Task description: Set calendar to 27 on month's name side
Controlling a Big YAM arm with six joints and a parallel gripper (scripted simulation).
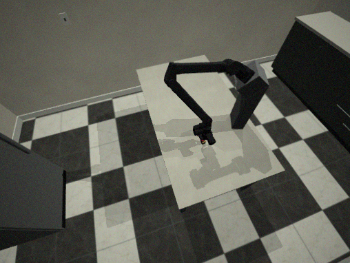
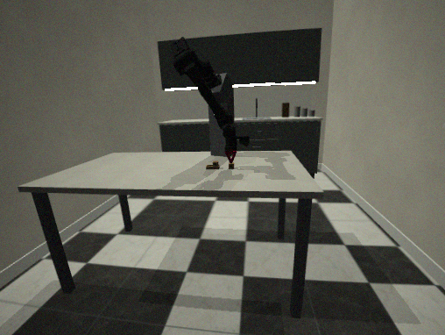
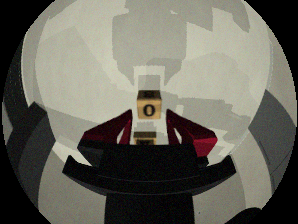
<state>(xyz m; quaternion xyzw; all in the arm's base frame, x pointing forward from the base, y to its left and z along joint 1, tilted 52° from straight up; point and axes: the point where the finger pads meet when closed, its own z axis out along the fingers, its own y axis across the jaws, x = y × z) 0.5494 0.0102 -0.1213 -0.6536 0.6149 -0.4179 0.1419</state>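
Now: the wooden tray 20 mm behind my hand, 110 mm to the right of it and 40 mm below it.
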